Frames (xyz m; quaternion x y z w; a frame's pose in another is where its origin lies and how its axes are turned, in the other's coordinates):
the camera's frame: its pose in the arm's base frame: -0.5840 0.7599 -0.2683 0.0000 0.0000 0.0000 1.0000
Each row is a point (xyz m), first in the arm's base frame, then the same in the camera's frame.
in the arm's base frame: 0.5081 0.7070 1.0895
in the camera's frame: 1.0921 -0.0529 1.3578
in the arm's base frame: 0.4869 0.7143 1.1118
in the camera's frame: 1.0709 -0.0456 1.3801
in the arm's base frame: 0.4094 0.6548 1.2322
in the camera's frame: 0.9934 -0.1051 1.5005
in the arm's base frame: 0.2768 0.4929 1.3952
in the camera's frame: 0.8608 -0.2670 1.6635
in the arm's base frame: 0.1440 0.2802 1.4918
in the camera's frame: 0.7280 -0.4797 1.7601
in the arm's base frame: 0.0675 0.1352 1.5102
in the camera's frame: 0.6515 -0.6247 1.7785
